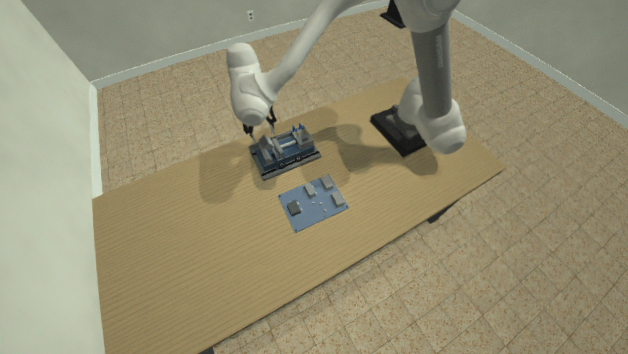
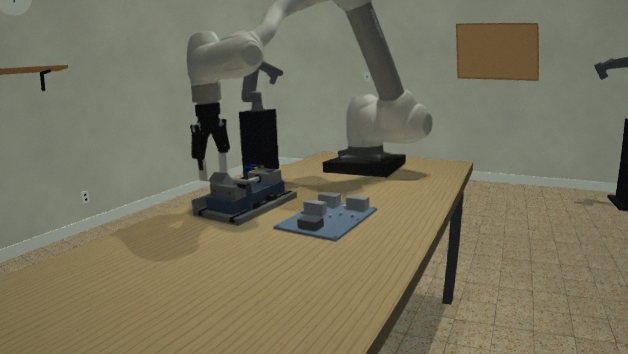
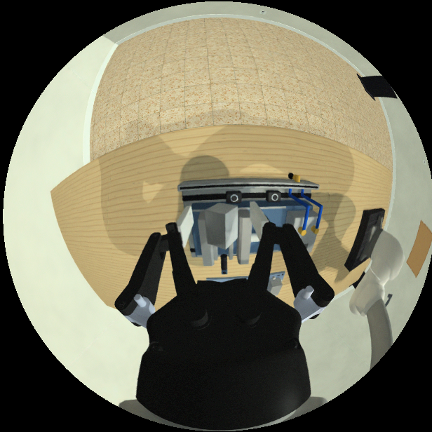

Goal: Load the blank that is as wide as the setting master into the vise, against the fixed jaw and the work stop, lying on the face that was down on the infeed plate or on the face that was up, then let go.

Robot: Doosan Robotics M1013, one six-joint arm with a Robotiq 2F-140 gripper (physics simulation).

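Seen in the pictures: gripper, fingertip midpoint: (image 1: 263,137) (image 2: 214,176); arm's base, origin of the base link: (image 1: 408,123) (image 2: 365,157).
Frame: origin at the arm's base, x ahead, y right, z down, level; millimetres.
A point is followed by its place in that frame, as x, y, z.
Observation:
My gripper (image 1: 262,134) {711, 239, -65} (image 2: 213,172) {711, 239, -65} (image 3: 220,211) is open and empty, pointing down over the left part of the vise (image 1: 300,159) {603, 89, 10} (image 2: 225,204) {774, 148, -5} (image 3: 250,184). Its pale fingertips stand apart on either side of a grey block (image 1: 267,143) {714, 187, -75} (image 2: 220,178) {728, 198, -67} (image 3: 221,225), which rises above the vise jaws. Its contact with the fixed jaw and work stop cannot be told. On the blue infeed plate (image 1: 310,218) {707, -182, 36} (image 2: 337,227) {724, -176, 35} lie three light grey blocks (image 1: 310,190) {650, -84, 0} (image 1: 327,182) {565, -88, -1} (image 1: 338,199) {570, -182, -1} and a darker block (image 1: 294,207) {745, -115, 10} (image 2: 310,222) {769, -122, 13}. Which one is the setting master cannot be told.
A screw (image 1: 287,144) {629, 162, -40} runs to the vise's right end block, where blue levers (image 3: 306,217) with yellow tips stand up. The black robot base (image 1: 397,131) {97, -18, -5} (image 2: 364,165) {144, -44, 1} stands on the table (image 1: 200,235) {1135, -15, 43} (image 2: 200,285) {1103, -46, 44}, to the right of the vise. Small pale pins stick up from the infeed plate.

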